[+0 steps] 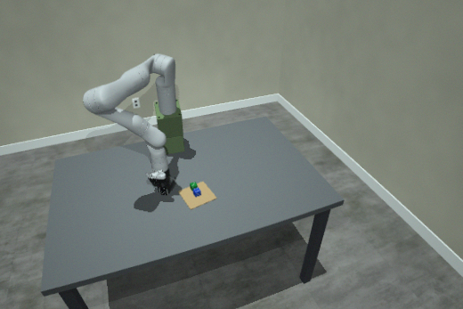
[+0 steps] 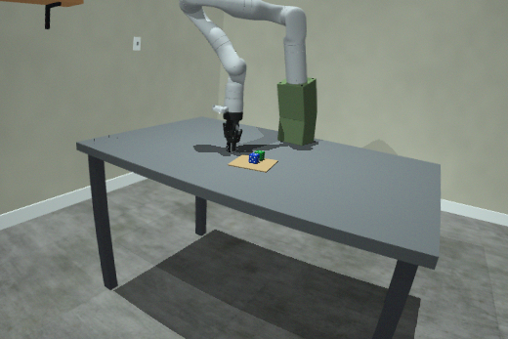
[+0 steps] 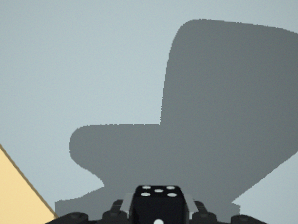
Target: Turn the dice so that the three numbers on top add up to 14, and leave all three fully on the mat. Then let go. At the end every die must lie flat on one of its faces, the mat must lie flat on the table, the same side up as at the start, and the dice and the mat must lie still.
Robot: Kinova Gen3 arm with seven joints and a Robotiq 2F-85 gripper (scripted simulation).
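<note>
Now: the black die 10 mm below my hand. Also, from my hand: tan mat (70 mm ahead, 140 mm to the left, 20 mm below); then blue die (70 mm ahead, 140 mm to the left); then green die (30 mm ahead, 140 mm to the left).
</note>
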